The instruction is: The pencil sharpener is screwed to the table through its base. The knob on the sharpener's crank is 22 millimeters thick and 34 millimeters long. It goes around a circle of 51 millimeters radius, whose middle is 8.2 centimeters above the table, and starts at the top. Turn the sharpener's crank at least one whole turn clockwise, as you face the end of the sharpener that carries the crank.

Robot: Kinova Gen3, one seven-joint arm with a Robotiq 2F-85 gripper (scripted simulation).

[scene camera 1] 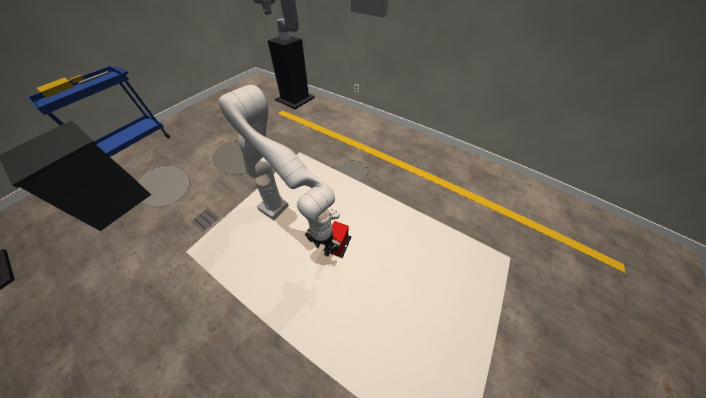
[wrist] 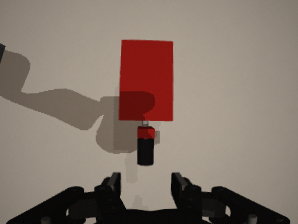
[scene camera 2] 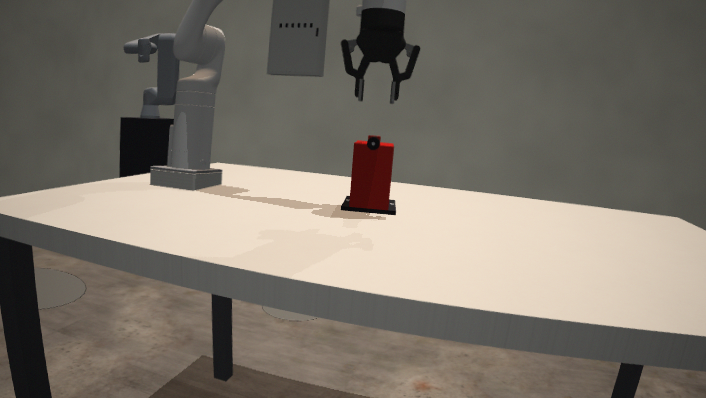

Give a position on a pencil sharpener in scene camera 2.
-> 370,195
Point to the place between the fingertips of my gripper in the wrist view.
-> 146,182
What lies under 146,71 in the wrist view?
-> A pencil sharpener.
